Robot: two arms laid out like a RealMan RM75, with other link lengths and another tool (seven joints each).
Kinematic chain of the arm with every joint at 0, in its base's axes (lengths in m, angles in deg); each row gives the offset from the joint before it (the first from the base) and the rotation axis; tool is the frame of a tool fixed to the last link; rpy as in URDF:
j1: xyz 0 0 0.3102 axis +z
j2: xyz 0 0 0 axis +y
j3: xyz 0 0 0.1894 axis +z
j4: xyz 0 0 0 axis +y
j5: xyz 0 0 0.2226 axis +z
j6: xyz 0 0 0 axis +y
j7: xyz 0 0 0.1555 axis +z
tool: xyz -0.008 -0.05 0.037 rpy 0 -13.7 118.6
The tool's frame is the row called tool.
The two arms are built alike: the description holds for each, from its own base.
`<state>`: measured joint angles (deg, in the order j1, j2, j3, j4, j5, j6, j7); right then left.
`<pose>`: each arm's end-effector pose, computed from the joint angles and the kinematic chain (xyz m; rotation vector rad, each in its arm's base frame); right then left.
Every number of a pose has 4 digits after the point. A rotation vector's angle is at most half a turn.
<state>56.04 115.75 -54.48 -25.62 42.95 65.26 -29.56 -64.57 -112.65 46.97 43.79 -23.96 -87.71 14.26</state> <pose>0.2156 0.4228 0.0177 0.2996 2.7542 0.3239 -0.1610 0.4251 0.1114 -2.5954 1.1464 0.8777</pose>
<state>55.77 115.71 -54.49 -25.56 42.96 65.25 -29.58 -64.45 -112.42 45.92 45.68 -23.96 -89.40 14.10</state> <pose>0.2179 0.4218 0.0178 0.3064 2.7525 0.3225 -0.1572 0.4249 0.1192 -2.5897 1.1385 0.8643</pose>
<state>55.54 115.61 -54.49 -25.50 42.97 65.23 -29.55 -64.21 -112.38 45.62 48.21 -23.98 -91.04 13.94</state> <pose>0.2201 0.4211 0.0185 0.3138 2.7504 0.3229 -0.1521 0.4251 0.1274 -2.5733 1.1453 0.8632</pose>
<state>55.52 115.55 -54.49 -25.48 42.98 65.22 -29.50 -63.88 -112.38 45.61 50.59 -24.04 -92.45 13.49</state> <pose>0.2205 0.4212 0.0189 0.3160 2.7498 0.3238 -0.1481 0.4246 0.1347 -2.5598 1.1464 0.8664</pose>
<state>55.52 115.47 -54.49 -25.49 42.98 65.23 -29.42 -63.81 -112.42 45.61 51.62 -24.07 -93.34 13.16</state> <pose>0.2207 0.4215 0.0196 0.3179 2.7489 0.3253 -0.1459 0.4234 0.1372 -2.5596 1.1472 0.8660</pose>
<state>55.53 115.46 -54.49 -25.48 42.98 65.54 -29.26 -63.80 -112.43 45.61 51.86 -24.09 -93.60 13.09</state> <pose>0.2206 0.4205 0.0191 0.3213 2.7503 0.3177 -0.1453 0.4230 0.1377 -2.5603 1.1481 0.8654</pose>
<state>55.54 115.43 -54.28 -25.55 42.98 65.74 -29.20 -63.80 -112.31 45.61 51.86 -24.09 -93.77 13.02</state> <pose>0.2201 0.4205 0.0195 0.3246 2.7532 0.3168 -0.1456 0.4227 0.1385 -2.5623 1.1463 0.8668</pose>
